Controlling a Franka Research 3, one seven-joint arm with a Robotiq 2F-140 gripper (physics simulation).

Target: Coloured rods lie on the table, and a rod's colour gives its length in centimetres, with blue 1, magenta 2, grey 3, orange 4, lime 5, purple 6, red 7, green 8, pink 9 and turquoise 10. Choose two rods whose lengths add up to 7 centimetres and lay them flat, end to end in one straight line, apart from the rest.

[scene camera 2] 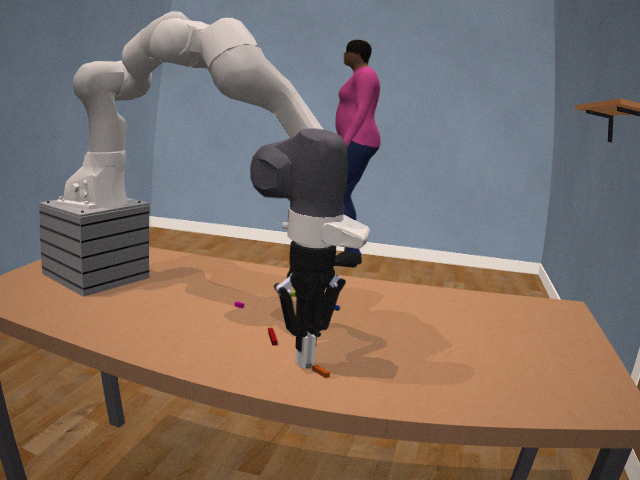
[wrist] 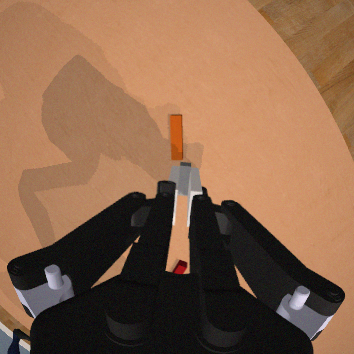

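My gripper (scene camera 2: pixel 306 355) (wrist: pixel 183 180) is shut on the grey rod (scene camera 2: pixel 308 366) (wrist: pixel 185 164), whose end shows between the pale fingertips, low over or at the table top; which of these I cannot tell. The orange rod (scene camera 2: pixel 321 370) (wrist: pixel 176 137) lies flat just beyond the fingertips. In the wrist view its near end is close to the grey rod's end, with a small gap, and it sits slightly to the left. The red rod (scene camera 2: pixel 272 336) (wrist: pixel 180 267) lies behind the gripper. Most of the grey rod is hidden by the fingers.
A magenta rod (scene camera 2: pixel 239 304) lies farther back on the left. A lime rod (scene camera 2: pixel 293 293) and a blue rod (scene camera 2: pixel 337 307) show partly behind the gripper. The table's front edge (scene camera 2: pixel 310 413) runs in front of the orange rod. A person (scene camera 2: pixel 361 103) stands behind the table.
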